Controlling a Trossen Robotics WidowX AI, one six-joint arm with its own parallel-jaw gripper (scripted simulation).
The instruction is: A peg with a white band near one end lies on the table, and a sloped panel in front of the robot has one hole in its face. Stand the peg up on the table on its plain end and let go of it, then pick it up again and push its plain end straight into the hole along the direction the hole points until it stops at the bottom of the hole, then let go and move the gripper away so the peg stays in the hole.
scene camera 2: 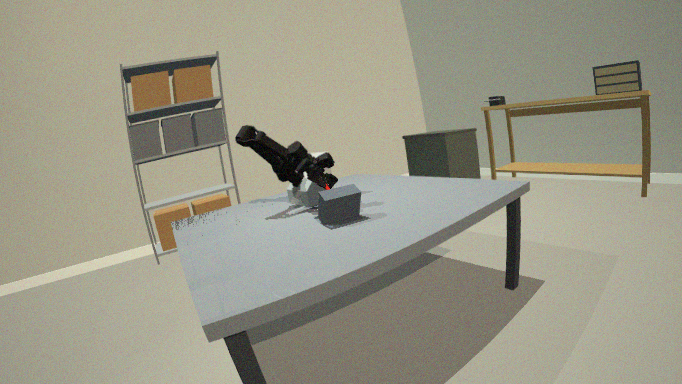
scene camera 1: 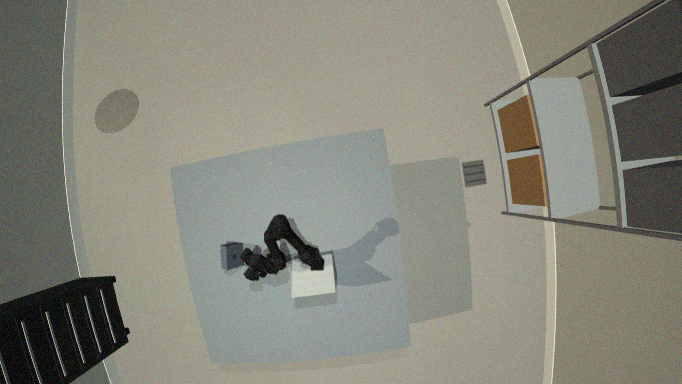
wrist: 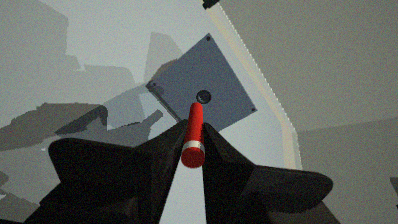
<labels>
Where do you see a red peg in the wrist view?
193, 152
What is the gripper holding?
A red peg.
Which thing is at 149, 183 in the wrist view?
The gripper.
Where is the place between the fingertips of the gripper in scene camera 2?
At 326, 187
</labels>
